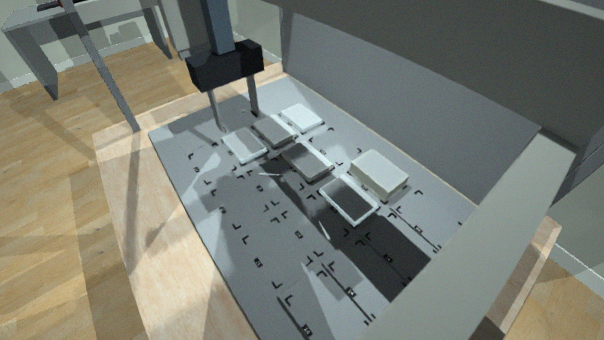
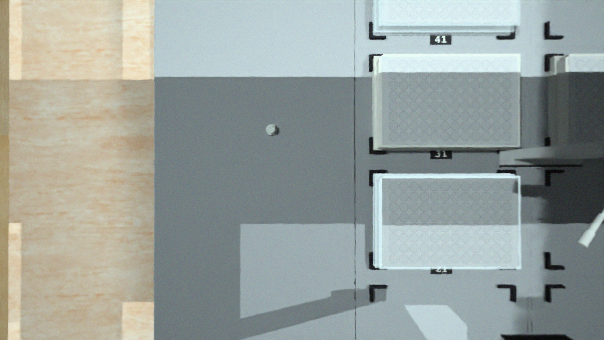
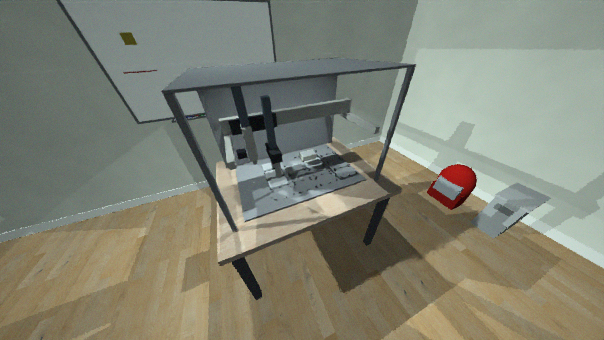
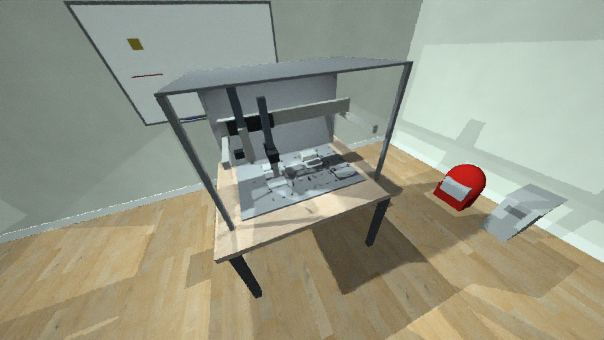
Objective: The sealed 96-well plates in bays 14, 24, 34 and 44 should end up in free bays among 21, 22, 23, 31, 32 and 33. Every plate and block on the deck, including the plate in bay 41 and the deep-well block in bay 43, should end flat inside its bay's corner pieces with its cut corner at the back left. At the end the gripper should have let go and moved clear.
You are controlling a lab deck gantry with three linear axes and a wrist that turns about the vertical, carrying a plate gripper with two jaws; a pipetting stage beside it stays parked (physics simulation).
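Places are measured from the robot's base along level axes (x ahead, y left, z up), in millimetres.
Pixels of known places: gripper, between the fingertips: (image 1: 238, 121) (image 2: 531, 250) (image 3: 276, 172) (image 4: 275, 172); robot's base, origin of its link: (image 1: 189, 156) (image 3: 275, 200) (image 4: 273, 200).
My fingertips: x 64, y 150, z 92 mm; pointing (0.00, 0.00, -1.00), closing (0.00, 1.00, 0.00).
For each thing: its middle in the pictures, then the offset to it from my fingertips. "spot": a spot on its surface instead.
- sealed plate, middle of its body: (image 2: 445, 220) (image 1: 243, 144) (image 3: 278, 182) (image 4: 277, 182) 0 mm ahead, 0 mm left, 85 mm down
- bay 31, a spot on its surface: (image 2: 450, 105) (image 1: 272, 128) spot: 0 mm ahead, 103 mm left, 78 mm down
- bay 32, a spot on its surface: (image 2: 585, 100) spot: 119 mm ahead, 107 mm left, 78 mm down
- bay 33, a spot on its surface: (image 1: 349, 199) spot: 335 mm ahead, 103 mm left, 78 mm down
- bay 41 plate, middle of its body: (image 1: 301, 117) 0 mm ahead, 214 mm left, 85 mm down
- taller deep-well block, middle of its body: (image 1: 378, 174) (image 4: 307, 155) (image 3: 307, 155) 328 mm ahead, 214 mm left, 71 mm down
- thin white piece, middle of its body: (image 2: 596, 222) (image 1: 269, 174) 141 mm ahead, 2 mm right, 89 mm down
- small round cap, middle of its body: (image 2: 271, 129) 159 mm back, 84 mm left, 90 mm down
The gripper (image 1: 237, 121) (image 3: 278, 174) (image 4: 274, 173) hangs with its jaws apart and nothing between them, above the left part of the deck. A sealed plate (image 1: 244, 145) (image 2: 447, 220) lies in bay 21 and looks flat. Others lie in bay 31 (image 1: 273, 131) (image 2: 450, 105), bay 32 (image 1: 306, 161) (image 2: 585, 100) and bay 33 (image 1: 349, 199). The bay 41 plate (image 1: 301, 116) (image 2: 447, 11) sits at the back left. The taller deep-well block (image 1: 379, 170) is in bay 43. No plate shows in bays 14, 24, 34 or 44. The undersides of the plates are hidden.
A thin white piece (image 1: 270, 174) (image 2: 591, 228) lies in bay 22, and another (image 1: 324, 230) in bay 23. A small round cap (image 2: 271, 130) lies left of the bays. The pipetting stage (image 3: 248, 145) (image 4: 245, 145) hangs beside the gripper.
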